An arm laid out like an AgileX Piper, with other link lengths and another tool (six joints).
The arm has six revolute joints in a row. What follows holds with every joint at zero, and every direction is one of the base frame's.
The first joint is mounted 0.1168 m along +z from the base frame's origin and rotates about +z.
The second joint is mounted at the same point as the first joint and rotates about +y.
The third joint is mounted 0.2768 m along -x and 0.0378 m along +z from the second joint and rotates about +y.
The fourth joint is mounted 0.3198 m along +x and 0.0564 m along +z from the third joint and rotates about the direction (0.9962, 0, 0.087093).
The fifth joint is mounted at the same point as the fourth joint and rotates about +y.
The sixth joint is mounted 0.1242 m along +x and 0.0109 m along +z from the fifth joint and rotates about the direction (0.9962, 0, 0.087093).
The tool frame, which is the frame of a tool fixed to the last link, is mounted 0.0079 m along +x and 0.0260 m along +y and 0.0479 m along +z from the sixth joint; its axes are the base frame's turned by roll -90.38, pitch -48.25 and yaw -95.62 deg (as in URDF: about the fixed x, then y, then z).
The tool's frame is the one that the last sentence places.
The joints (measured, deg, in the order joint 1, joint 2, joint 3, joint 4, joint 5, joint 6), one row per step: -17.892 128.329 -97.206 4.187 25.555 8.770; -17.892 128.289 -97.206 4.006 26.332 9.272; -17.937 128.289 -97.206 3.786 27.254 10.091; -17.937 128.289 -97.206 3.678 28.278 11.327; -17.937 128.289 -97.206 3.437 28.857 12.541; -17.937 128.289 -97.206 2.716 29.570 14.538; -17.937 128.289 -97.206 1.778 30.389 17.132; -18.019 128.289 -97.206 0.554 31.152 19.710; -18.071 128.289 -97.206 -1.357 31.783 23.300; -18.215 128.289 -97.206 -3.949 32.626 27.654; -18.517 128.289 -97.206 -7.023 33.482 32.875; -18.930 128.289 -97.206 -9.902 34.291 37.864; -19.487 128.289 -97.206 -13.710 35.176 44.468; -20.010 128.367 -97.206 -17.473 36.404 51.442; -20.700 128.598 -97.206 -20.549 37.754 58.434
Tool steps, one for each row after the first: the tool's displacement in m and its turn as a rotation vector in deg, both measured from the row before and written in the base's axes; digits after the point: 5 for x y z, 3 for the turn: -0.00102 -0.00004 -0.00122 0.393 0.662 -0.266; -0.00139 -0.00074 -0.00193 0.600 0.799 -0.544; -0.00143 -0.00057 -0.00206 0.956 0.804 -0.890; -0.00092 -0.00085 -0.00115 0.667 0.429 -0.851; -0.00133 -0.00166 -0.00148 0.717 0.571 -1.289; -0.00166 -0.00227 -0.00168 0.858 0.636 -1.710; -0.00199 -0.00330 -0.00158 0.545 0.653 -1.688; -0.00212 -0.00433 -0.00125 0.389 0.523 -2.245; -0.00316 -0.00630 -0.00151 0.176 0.715 -2.741; -0.00422 -0.00906 -0.00117 0.076 0.585 -3.494; -0.00473 -0.00997 -0.00076 0.005 0.411 -3.546; -0.00641 -0.01334 -0.00011 -0.198 0.170 -4.739; -0.00754 -0.01322 -0.00092 -0.107 0.212 -5.180; -0.00913 -0.01429 -0.00247 0.315 0.024 -5.765
